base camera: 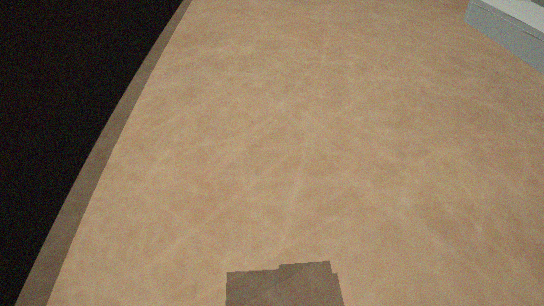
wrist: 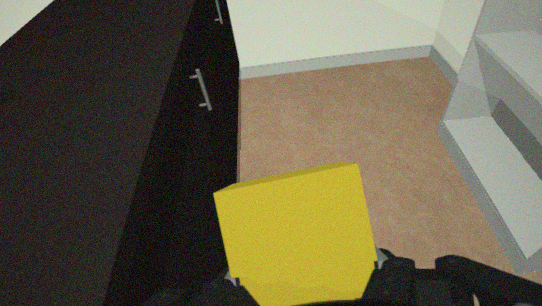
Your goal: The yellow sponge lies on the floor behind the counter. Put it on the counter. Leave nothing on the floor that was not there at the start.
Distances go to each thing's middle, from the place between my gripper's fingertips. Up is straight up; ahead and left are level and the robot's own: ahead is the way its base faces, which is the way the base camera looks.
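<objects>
Yellow sponge [wrist: 308,230]: 1 cm above my hand, 1 cm behind it.
</objects>
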